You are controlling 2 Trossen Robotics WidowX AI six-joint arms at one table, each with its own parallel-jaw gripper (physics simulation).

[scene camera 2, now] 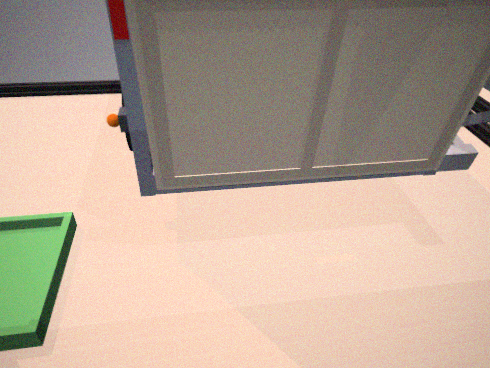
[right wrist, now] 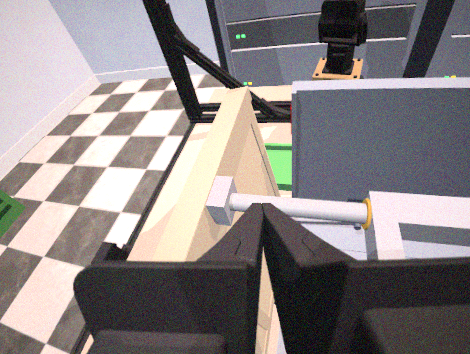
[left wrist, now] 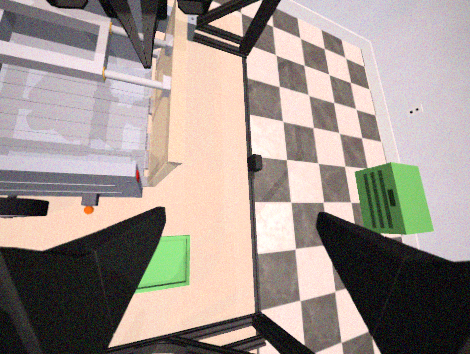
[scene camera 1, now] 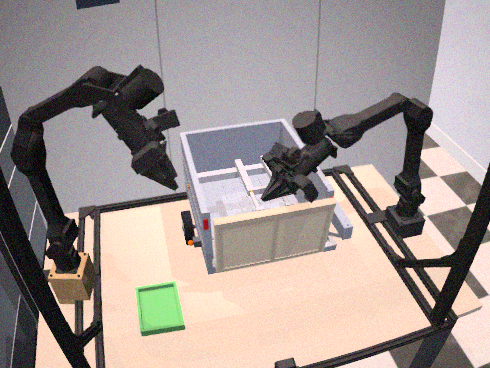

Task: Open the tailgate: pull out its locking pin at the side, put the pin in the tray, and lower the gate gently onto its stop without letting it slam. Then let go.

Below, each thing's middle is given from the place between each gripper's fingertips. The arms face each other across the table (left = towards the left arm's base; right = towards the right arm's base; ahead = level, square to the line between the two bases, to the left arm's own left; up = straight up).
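Scene:
With the grey truck bed (scene camera 1: 222, 165), my right gripper is 210 mm short of it, 20 mm to the left of it and 150 mm above it.
My left hand, measured from the same grey truck bed, is 220 mm to the left of it, 270 mm short of it and 280 mm above it.

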